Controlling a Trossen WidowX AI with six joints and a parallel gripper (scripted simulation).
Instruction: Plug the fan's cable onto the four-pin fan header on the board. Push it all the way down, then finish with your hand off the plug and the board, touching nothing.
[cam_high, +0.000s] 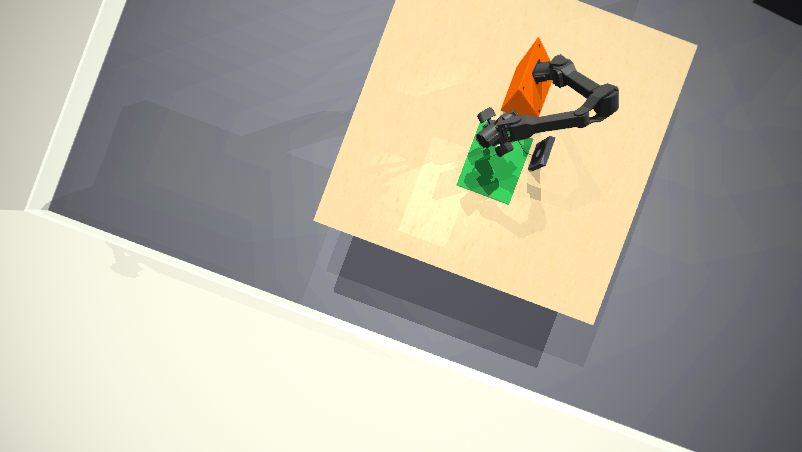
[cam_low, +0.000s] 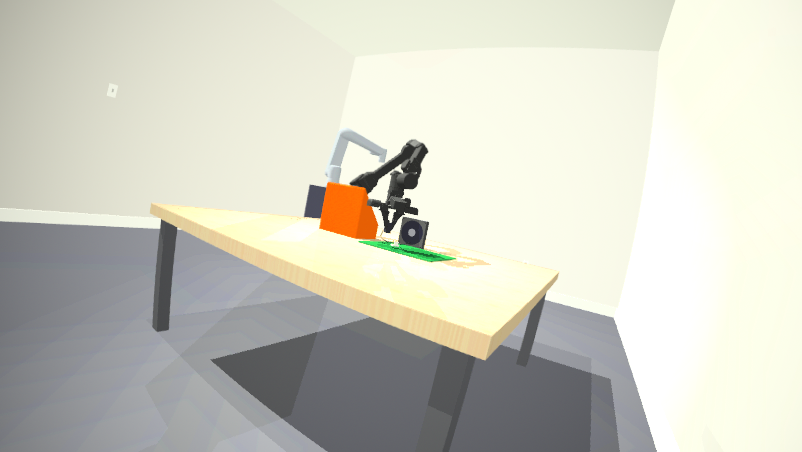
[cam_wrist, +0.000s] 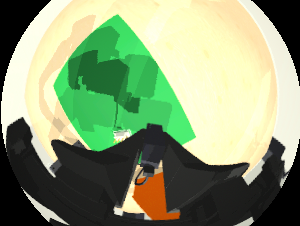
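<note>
My gripper tip is 60 mm short of the green board, 80 mm to the right of it and 80 mm above it. Round my gripper tip: dark fan cable plug (10 mm behind, 10 mm to the left, 10 mm above); then dark square fan (40 mm behind, 220 mm to the left, 10 mm below).
</note>
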